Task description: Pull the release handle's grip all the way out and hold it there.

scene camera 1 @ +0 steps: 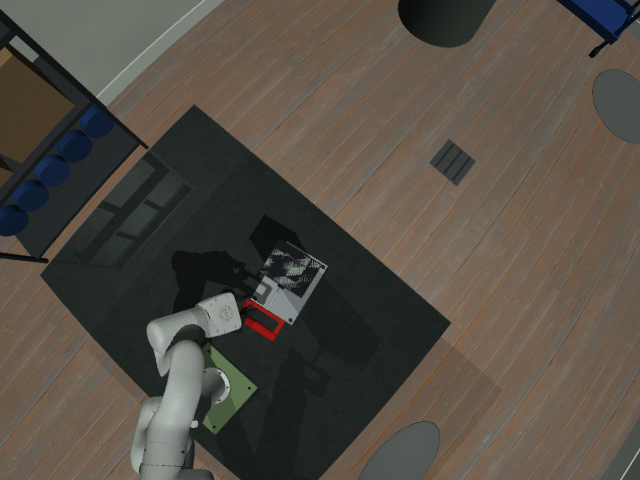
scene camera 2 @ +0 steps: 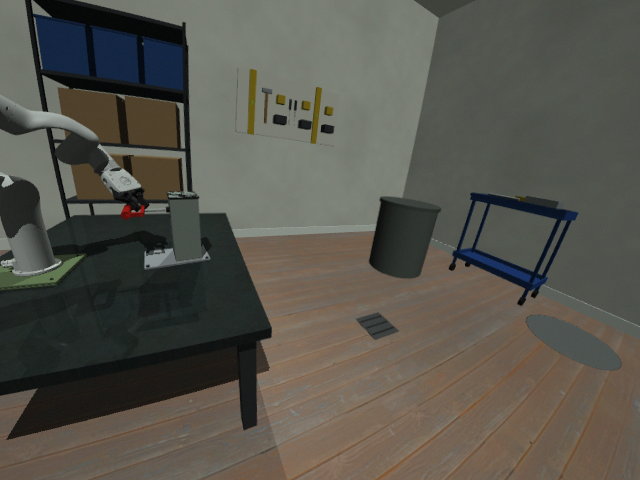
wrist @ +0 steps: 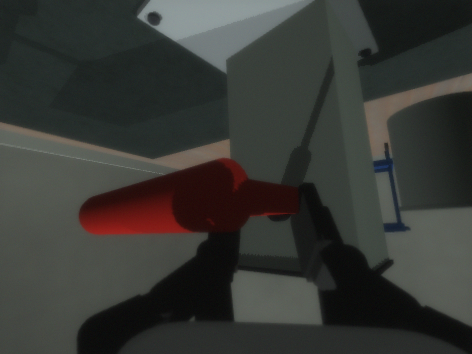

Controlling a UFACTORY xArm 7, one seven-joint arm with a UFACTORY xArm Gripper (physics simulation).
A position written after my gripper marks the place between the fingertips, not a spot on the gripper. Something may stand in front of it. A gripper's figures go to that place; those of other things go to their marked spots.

Scene:
My gripper (scene camera 1: 252, 303) is 96 cm from the lens. A light base plate (scene camera 1: 287, 305): 115 cm from the lens.

